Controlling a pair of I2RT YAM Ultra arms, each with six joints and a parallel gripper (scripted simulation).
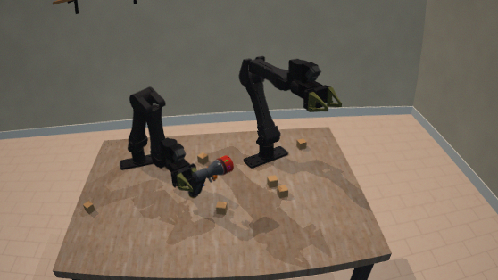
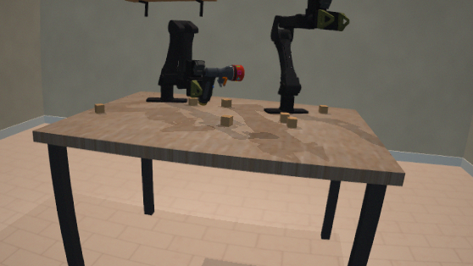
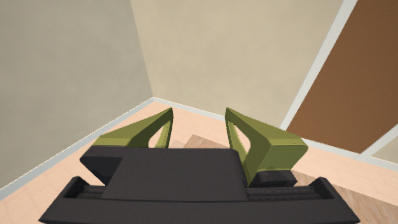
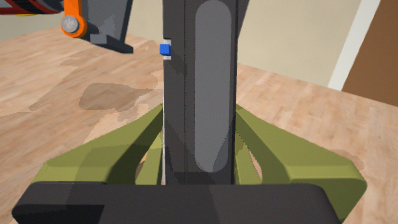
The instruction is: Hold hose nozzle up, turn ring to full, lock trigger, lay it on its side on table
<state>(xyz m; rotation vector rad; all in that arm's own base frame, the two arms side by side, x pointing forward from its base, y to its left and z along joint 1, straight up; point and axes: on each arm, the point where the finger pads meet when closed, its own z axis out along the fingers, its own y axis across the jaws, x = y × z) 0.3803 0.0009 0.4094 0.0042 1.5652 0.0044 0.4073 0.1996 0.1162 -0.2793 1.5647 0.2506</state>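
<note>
Right now the white trigger is 2 cm to the left of my right hand and 2 cm above it. The rest, counted from my right hand: red spray ring: 10 cm to the left, 7 cm above, 2 cm behind.
My left hand is 20 mm past the red spray ring, 350 mm to the left of it and 220 mm above it. Also, from my left hand: white trigger (440 mm to the right, 280 mm below).
</note>
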